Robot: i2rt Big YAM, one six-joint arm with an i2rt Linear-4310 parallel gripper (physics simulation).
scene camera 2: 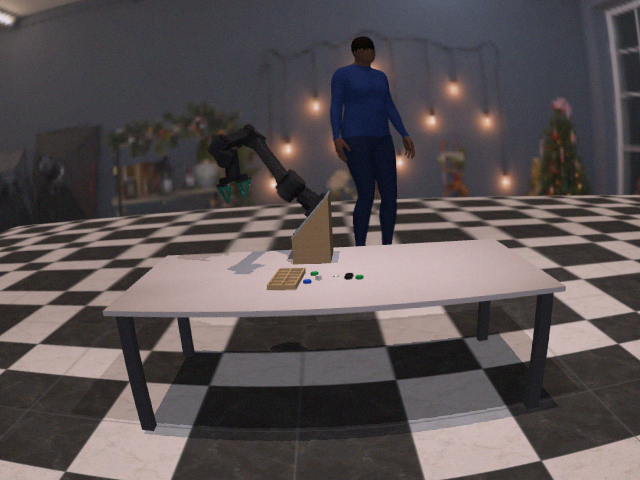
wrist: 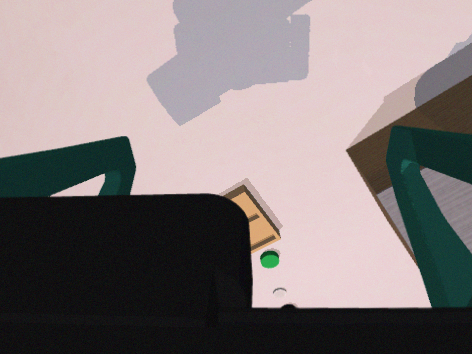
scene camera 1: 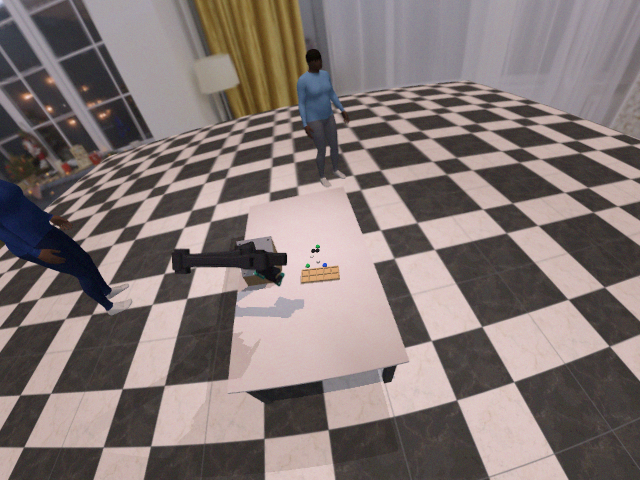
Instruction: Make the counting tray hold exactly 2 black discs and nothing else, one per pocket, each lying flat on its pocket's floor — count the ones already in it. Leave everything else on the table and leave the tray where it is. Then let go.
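Observation:
The wooden counting tray (scene camera 1: 320, 274) (scene camera 2: 285, 279) lies on the table, with its pockets facing up; no disc shows in its pockets in the scene views. Part of the tray (wrist: 259, 226) also shows in the wrist view. Two black discs (scene camera 1: 315, 250) (scene camera 2: 348, 275) lie close together on the table, away from the tray; the edge of a black disc (wrist: 289, 306) shows at the bottom of the wrist view. My gripper (scene camera 2: 235, 200) (wrist: 256, 147) is open and empty, high above the table. In scene camera 1 the arm partly hides it.
Green discs (scene camera 1: 307, 265) (scene camera 1: 317, 246) (scene camera 2: 314, 273) (scene camera 2: 359, 276) (wrist: 270, 259), a blue disc (scene camera 1: 324, 265) (scene camera 2: 307, 281) and small white pieces (scene camera 1: 317, 261) (scene camera 2: 318, 277) (wrist: 279, 291) lie near the tray and black discs. The arm's wedge-shaped wooden base (scene camera 2: 313, 240) stands on the table (scene camera 1: 320, 330).

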